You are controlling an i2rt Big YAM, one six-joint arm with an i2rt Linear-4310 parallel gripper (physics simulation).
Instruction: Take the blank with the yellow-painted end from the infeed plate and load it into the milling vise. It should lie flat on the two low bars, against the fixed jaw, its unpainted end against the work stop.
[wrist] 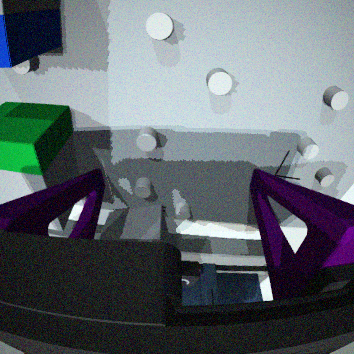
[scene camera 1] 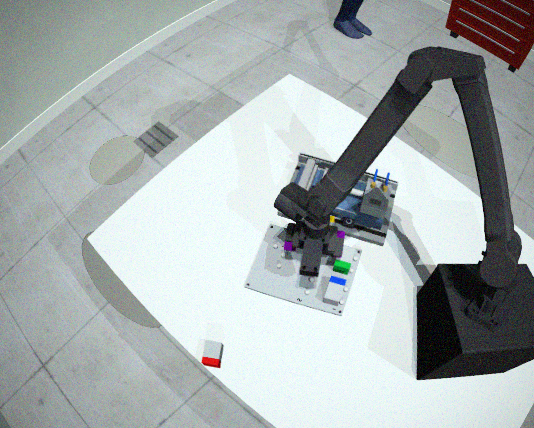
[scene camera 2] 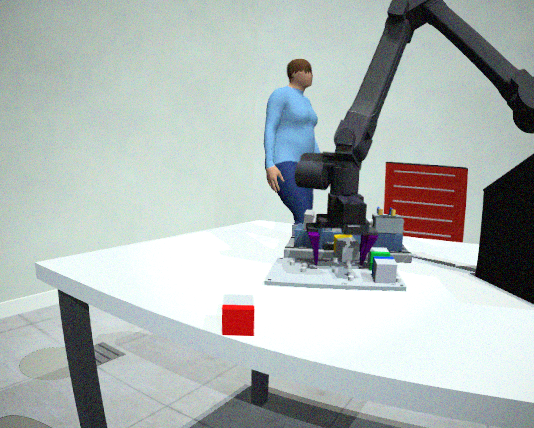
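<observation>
The yellow-ended blank (scene camera 1: 332, 219) (scene camera 2: 346, 249) is at the vise side of the infeed plate (scene camera 1: 265, 280) (scene camera 2: 285, 280) (wrist: 275, 50). In scene camera 2 it looks tilted, yellow edge up. In the wrist view its grey body (wrist: 145, 222) shows between the fingers, nearer the left one and partly hidden by the gripper housing. My gripper (scene camera 1: 314, 240) (scene camera 2: 339, 264) (wrist: 176, 176) is wide open around it, pointing down, and holds nothing. The milling vise (scene camera 1: 367, 220) (scene camera 2: 397, 241) (wrist: 235, 287) stands behind the plate, partly hidden by my arm. Its bars and work stop cannot be made out.
A green-ended blank (scene camera 1: 341, 266) (scene camera 2: 380, 252) (wrist: 35, 135) and a blue-ended blank (scene camera 1: 334, 290) (scene camera 2: 385, 270) (wrist: 32, 35) sit on the plate's right side, among white pegs. A grey block (scene camera 1: 375, 200) (scene camera 2: 388, 223) with nozzles tops the vise. A red-ended blank (scene camera 1: 213, 352) (scene camera 2: 238, 320) lies near the table edge.
</observation>
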